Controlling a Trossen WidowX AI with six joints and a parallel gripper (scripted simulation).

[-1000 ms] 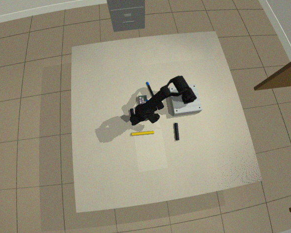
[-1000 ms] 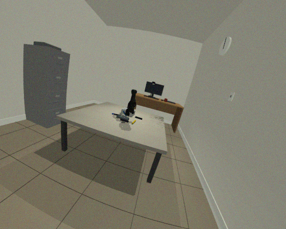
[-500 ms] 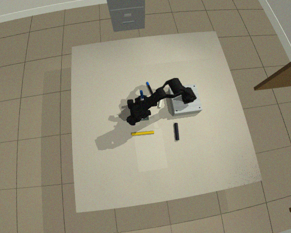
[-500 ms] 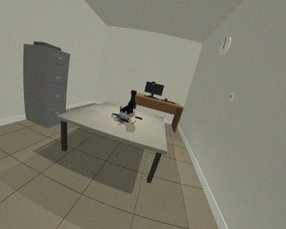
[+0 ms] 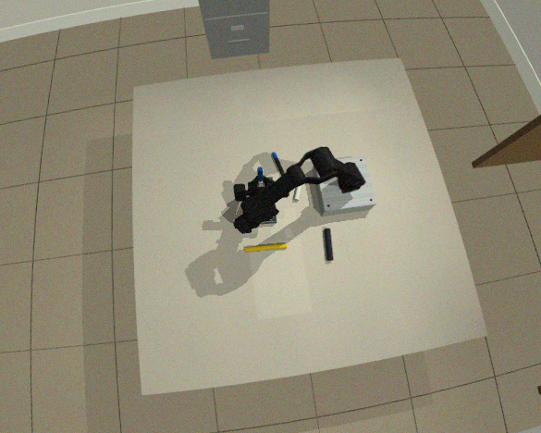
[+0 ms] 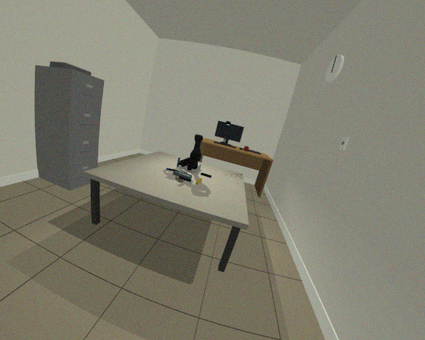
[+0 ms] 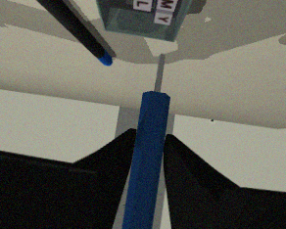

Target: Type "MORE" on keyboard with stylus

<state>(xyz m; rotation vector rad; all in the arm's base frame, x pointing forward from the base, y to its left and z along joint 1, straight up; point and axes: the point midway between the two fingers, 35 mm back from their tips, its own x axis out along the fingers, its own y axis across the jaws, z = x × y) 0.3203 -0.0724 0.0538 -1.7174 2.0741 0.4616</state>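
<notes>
My gripper tip is now 24 cm to the right of the yellow pencil, 10 cm above it and 5 cm short of it. Also, from my gripper tip: stylus: 1 cm below; grey stylus tip: 5 cm below; white cylinder: 14 cm behind, 10 cm below, 5 cm to the left.
</notes>
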